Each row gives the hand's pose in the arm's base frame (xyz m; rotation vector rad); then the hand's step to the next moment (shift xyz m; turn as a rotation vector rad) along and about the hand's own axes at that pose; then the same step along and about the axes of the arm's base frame.
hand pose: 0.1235 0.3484 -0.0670 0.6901 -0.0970 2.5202
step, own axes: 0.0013 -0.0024 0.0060 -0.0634 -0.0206 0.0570
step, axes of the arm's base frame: 0.0030 0.0015 0.0057 0.0829 -0.0232 0.0168
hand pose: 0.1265 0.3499 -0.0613 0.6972 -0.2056 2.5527
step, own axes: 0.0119 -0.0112 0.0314 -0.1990 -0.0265 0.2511
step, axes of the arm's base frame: 0.0103 0.0064 0.0333 0.2733 -0.1250 0.1142
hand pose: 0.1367 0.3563 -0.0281 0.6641 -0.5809 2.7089
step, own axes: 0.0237 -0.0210 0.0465 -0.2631 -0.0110 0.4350
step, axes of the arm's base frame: 0.0050 0.0019 0.0560 0.3911 -0.2324 0.2271
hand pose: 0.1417 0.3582 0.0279 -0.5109 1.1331 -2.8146
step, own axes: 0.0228 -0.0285 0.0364 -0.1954 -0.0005 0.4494
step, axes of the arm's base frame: -0.0078 -0.0075 0.0504 0.3313 -0.2618 0.2486
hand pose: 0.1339 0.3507 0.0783 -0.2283 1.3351 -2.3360
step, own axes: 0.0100 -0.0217 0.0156 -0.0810 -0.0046 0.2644
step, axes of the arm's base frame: -0.0097 -0.0071 0.0259 0.1635 -0.1674 0.1475
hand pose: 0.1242 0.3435 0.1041 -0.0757 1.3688 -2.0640
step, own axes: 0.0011 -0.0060 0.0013 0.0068 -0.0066 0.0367
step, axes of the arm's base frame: -0.0033 -0.0002 0.0053 0.0056 -0.0316 0.0202
